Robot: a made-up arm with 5 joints.
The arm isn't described. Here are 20 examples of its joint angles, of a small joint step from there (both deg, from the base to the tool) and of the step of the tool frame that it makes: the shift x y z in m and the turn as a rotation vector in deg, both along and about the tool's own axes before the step.
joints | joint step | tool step
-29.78 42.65 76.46 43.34 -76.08 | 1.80 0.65 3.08 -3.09 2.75 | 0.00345 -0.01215 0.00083 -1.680 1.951 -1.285
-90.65 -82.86 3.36 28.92 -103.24 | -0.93 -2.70 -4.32 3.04 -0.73 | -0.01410 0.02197 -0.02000 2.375 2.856 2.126
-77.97 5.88 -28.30 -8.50 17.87 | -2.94 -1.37 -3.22 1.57 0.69 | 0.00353 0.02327 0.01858 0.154 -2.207 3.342
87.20 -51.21 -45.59 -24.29 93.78 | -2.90 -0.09 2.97 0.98 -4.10 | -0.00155 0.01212 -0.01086 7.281 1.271 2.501
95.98 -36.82 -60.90 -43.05 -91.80 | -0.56 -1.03 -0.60 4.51 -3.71 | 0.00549 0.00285 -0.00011 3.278 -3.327 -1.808
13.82 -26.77 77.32 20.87 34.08 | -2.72 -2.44 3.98 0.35 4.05 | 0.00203 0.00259 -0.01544 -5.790 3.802 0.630
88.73 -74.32 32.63 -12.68 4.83 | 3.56 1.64 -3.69 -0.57 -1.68 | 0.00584 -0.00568 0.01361 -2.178 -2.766 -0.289
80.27 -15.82 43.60 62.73 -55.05 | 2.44 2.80 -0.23 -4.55 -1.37 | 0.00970 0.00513 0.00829 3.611 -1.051 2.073
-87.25 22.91 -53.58 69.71 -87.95 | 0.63 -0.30 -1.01 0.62 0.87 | -0.00318 0.00495 0.00103 -0.479 0.134 0.835
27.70 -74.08 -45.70 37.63 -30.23 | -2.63 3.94 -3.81 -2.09 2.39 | 0.00684 -0.00008 0.00822 0.014 -0.538 1.923
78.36 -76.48 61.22 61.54 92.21 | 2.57 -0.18 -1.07 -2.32 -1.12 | -0.00406 -0.01075 -0.00204 2.712 -1.442 -3.899
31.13 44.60 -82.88 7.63 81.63 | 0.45 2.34 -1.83 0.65 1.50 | 0.00192 0.00209 -0.00721 -1.334 1.560 0.509
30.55 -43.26 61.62 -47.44 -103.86 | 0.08 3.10 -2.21 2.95 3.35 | 0.00032 -0.00595 0.00563 -4.052 -1.828 -2.541
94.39 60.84 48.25 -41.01 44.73 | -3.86 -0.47 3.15 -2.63 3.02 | -0.00695 0.00527 -0.01224 -6.388 1.804 1.265
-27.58 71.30 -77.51 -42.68 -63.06 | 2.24 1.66 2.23 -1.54 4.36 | -0.01460 -0.01466 0.01864 -6.232 0.044 -2.271
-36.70 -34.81 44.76 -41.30 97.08 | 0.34 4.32 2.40 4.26 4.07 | -0.00756 0.03181 -0.01973 -2.629 6.483 9.458
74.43 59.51 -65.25 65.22 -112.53 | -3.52 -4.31 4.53 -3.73 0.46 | -0.01401 -0.01618 -0.01159 -2.098 4.822 0.091
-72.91 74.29 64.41 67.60 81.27 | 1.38 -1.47 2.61 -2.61 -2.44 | 0.00636 0.00166 0.00110 1.189 -2.387 -0.049
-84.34 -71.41 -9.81 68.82 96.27 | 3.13 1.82 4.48 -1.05 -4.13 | 0.02507 0.00401 -0.01002 4.986 4.139 2.832
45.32 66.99 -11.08 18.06 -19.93 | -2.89 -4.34 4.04 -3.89 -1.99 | -0.00320 0.01044 -0.00974 -1.255 -1.142 4.006
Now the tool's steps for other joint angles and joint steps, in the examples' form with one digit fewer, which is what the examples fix.
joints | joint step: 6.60 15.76 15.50 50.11 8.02 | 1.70 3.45 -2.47 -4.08 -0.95
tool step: 0.0065 -0.0029 0.0123 1.62 -3.49 1.33
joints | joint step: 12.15 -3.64 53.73 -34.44 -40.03 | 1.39 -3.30 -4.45 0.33 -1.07
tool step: 0.0213 0.0294 0.0151 0.26 -3.15 6.98
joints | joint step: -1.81 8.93 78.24 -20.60 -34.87 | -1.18 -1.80 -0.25 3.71 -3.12
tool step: 0.0000 0.0027 -0.0013 2.24 0.25 -1.41
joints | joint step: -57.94 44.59 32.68 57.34 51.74 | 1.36 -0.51 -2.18 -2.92 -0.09
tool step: -0.0078 -0.0031 0.0125 -0.62 -5.73 -0.52
